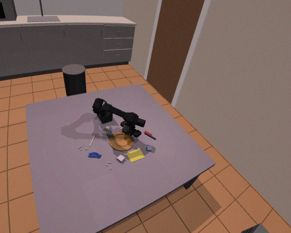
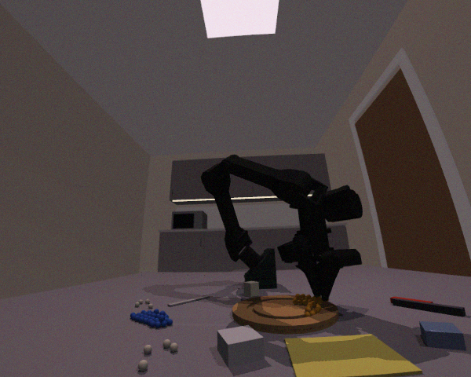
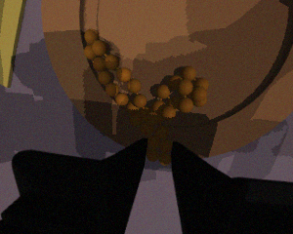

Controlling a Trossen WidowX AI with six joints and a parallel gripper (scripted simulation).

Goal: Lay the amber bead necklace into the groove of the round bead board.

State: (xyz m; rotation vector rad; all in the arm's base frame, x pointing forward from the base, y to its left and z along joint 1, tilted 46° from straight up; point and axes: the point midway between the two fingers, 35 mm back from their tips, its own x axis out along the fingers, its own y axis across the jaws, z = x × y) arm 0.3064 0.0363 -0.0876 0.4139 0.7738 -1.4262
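Right now my gripper tip is 1 cm short of the round wooden bead board, 9 cm to the left of it and 1 cm above it. Round my gripper tip: blue block 19 cm ahead, 7 cm to the left, 1 cm below; then red-and-black tool 7 cm ahead, 16 cm to the left, 1 cm below; then yellow pad 18 cm ahead, 6 cm to the right, 1 cm below.
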